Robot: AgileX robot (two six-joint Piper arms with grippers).
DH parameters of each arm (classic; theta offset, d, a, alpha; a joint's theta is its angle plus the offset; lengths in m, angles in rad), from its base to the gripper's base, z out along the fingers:
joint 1: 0 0.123 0 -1.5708
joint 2: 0.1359 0 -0.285 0
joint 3: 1.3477 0 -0.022 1.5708
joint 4: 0 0.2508 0 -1.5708
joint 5: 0 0 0.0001 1.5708
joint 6: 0 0.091 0 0
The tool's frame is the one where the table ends.
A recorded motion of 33 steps. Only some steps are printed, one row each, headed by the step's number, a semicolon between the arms.
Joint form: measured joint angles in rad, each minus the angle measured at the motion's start. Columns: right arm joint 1, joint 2, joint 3, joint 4, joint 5, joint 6; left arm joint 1, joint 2, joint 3, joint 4, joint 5, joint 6.
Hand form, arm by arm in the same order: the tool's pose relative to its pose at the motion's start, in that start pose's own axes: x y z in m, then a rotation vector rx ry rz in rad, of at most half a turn. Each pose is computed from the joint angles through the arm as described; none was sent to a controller.
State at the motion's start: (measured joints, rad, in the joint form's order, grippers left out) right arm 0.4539 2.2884 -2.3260 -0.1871 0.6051 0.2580; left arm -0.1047 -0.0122 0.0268 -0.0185 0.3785 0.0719
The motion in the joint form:
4: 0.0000 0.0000 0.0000 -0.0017 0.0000 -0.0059; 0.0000 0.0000 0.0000 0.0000 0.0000 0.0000
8: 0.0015 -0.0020 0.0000 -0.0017 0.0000 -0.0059; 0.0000 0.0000 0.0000 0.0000 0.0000 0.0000
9: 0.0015 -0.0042 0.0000 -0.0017 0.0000 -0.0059; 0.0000 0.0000 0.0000 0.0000 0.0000 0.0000
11: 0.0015 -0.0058 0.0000 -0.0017 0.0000 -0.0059; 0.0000 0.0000 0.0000 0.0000 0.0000 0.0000
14: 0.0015 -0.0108 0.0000 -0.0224 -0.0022 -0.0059; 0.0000 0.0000 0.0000 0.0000 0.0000 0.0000
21: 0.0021 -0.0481 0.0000 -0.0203 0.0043 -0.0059; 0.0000 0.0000 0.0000 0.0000 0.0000 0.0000
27: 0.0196 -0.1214 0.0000 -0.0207 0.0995 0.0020; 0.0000 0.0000 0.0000 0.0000 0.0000 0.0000
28: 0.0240 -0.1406 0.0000 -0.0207 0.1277 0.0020; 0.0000 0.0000 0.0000 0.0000 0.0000 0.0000
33: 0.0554 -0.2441 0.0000 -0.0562 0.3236 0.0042; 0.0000 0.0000 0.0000 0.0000 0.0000 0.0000
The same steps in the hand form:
4: 0.0000 -0.0001 0.0000 0.0009 -0.0002 -0.0073; 0.0000 0.0000 0.0000 0.0000 0.0000 0.0000
8: -0.0007 0.0007 -0.0009 -0.0006 -0.0022 -0.0078; 0.0000 0.0000 0.0000 0.0000 0.0000 0.0000
9: -0.0016 0.0007 -0.0018 -0.0008 -0.0043 -0.0075; 0.0000 0.0000 0.0000 0.0000 0.0000 0.0000
11: -0.0022 0.0007 -0.0025 -0.0010 -0.0059 -0.0074; 0.0000 0.0000 0.0000 0.0000 0.0000 0.0000
14: -0.0047 -0.0003 -0.0047 0.0094 -0.0160 -0.0238; 0.0000 0.0000 0.0000 0.0000 0.0000 0.0000
21: -0.0183 -0.0003 -0.0208 0.0060 -0.0463 -0.0181; 0.0000 0.0000 0.0000 0.0000 0.0000 0.0000
27: -0.0352 0.0054 -0.0542 0.0078 -0.0262 -0.0085; 0.0000 0.0000 0.0000 0.0000 0.0000 0.0000
28: -0.0390 0.0066 -0.0632 0.0092 -0.0177 -0.0078; 0.0000 0.0000 0.0000 0.0000 0.0000 0.0000
33: -0.0529 0.0114 -0.1138 0.0469 0.0637 -0.0266; 0.0000 0.0000 0.0000 0.0000 0.0000 0.0000

